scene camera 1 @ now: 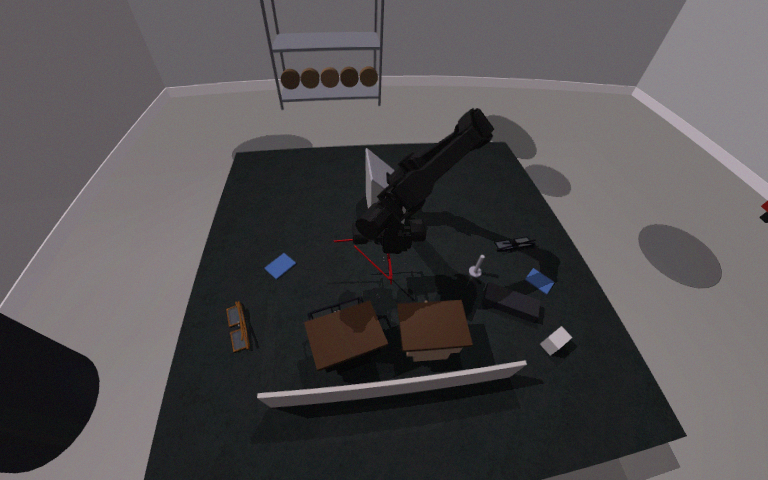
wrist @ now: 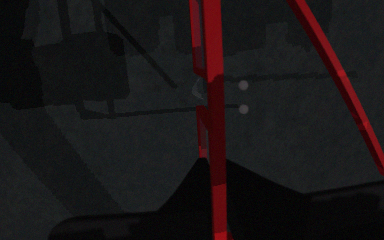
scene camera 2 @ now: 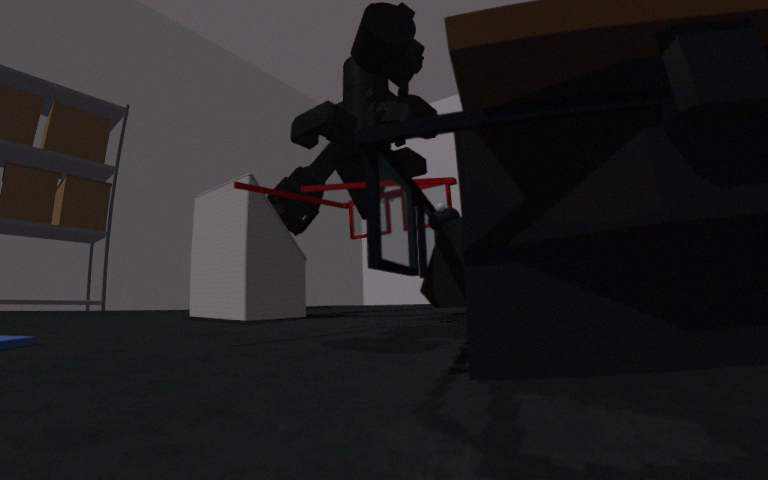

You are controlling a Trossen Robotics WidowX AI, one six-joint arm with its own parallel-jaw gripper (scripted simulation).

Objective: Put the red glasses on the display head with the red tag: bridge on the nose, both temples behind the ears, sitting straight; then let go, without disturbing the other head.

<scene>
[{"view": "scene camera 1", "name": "gripper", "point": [387, 250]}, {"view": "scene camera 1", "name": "display head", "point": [347, 339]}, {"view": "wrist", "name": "gripper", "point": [209, 165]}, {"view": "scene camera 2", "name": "gripper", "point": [368, 219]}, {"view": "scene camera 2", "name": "display head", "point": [622, 243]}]
</scene>
